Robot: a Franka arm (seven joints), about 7 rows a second.
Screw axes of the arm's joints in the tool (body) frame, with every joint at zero. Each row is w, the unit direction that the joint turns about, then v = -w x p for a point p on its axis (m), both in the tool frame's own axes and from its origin. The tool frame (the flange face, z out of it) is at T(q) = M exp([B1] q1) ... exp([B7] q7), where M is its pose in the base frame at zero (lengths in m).
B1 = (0, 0, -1, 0, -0.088, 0)
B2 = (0, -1, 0, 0.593, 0, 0.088)
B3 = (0, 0, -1, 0, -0.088, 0)
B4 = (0, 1, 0, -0.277, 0, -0.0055)
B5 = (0, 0, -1, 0, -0.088, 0)
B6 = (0, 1, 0, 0.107, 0, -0.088)
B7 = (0, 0, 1, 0, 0, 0)
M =
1 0 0 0.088
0 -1 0 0
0 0 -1 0.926
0 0 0 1
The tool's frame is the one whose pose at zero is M.
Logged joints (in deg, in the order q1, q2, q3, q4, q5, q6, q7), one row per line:
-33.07 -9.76 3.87 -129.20 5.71 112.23 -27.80
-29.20 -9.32 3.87 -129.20 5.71 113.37 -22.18
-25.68 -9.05 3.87 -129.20 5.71 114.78 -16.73
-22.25 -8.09 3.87 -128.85 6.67 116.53 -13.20
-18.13 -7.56 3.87 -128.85 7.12 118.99 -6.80
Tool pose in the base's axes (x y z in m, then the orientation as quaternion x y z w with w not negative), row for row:
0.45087 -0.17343 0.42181 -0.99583 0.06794 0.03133 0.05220
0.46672 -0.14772 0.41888 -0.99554 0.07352 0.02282 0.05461
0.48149 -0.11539 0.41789 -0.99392 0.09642 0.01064 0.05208
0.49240 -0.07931 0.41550 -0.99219 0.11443 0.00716 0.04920
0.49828 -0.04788 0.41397 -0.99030 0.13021 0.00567 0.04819
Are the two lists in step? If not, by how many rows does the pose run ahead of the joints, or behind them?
The pose runs 2 rows ahead of the joints: the pose in row i belongs to the joints in row i + 2.
